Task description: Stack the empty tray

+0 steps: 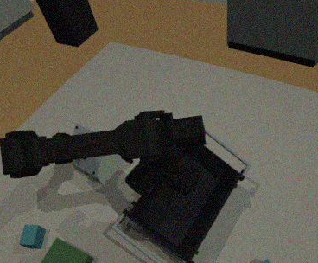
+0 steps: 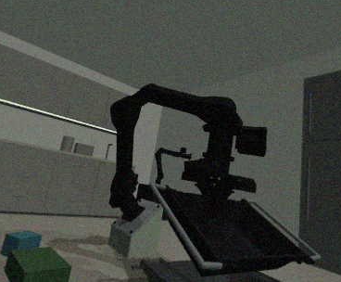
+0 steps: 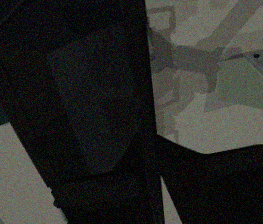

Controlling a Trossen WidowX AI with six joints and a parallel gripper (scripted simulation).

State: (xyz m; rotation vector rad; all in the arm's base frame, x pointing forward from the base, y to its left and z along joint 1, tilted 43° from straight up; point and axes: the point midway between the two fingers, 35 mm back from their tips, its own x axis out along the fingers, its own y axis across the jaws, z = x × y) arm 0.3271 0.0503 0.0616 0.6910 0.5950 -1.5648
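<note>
My gripper tip is 7 cm short of the dark tray and 1 cm to the left of it. Also, from my gripper tip: green block 17 cm behind, 29 cm to the right, 14 cm below.
</note>
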